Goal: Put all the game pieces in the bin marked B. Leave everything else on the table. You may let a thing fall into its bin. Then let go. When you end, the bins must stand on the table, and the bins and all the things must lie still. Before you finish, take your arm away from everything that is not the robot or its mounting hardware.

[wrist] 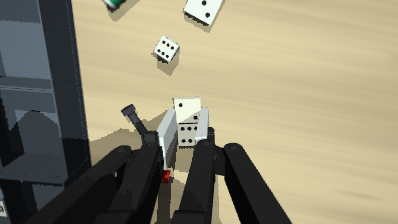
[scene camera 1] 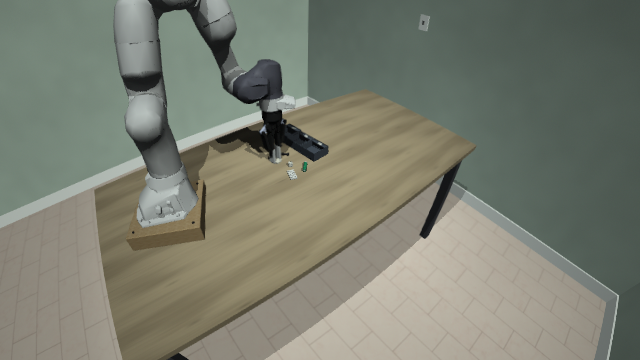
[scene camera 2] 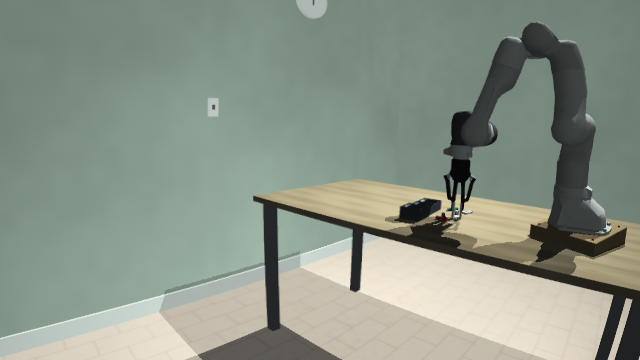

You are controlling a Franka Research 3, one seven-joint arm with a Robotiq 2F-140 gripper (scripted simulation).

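You'd see my gripper (scene camera 2: 456, 218) here, and the wrist view (wrist: 189, 120) has the gripper in it too.
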